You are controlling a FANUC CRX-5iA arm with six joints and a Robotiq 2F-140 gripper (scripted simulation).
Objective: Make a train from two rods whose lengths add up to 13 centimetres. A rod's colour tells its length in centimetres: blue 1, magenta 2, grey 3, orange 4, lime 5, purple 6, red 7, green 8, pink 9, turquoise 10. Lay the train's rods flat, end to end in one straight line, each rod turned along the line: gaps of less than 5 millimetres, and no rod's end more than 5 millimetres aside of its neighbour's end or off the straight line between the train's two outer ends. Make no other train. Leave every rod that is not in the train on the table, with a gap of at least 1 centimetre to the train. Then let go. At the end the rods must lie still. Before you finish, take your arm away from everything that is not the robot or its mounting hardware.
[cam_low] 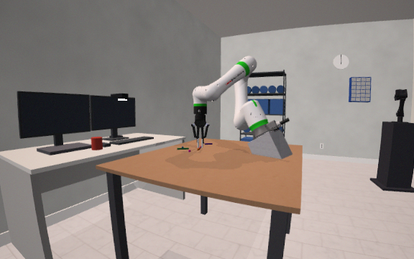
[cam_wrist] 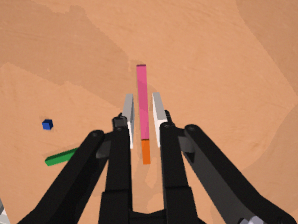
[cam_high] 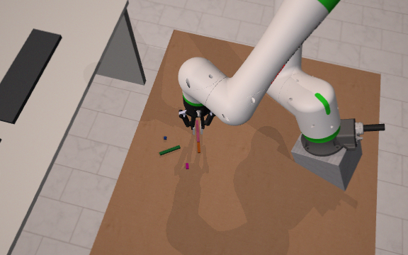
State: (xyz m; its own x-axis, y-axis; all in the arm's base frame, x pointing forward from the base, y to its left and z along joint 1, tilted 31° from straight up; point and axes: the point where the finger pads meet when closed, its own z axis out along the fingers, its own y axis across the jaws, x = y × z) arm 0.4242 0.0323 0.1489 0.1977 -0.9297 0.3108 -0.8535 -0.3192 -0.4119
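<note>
My gripper is now 3 cm above the pink rod. Round my hand: tiny blue rod: 12 cm ahead, 5 cm to the left, 3 cm below; then green rod: 9 cm to the left, 9 cm ahead, 3 cm below; then orange rod: 7 cm to the left, 3 cm below, 2 cm behind.
</note>
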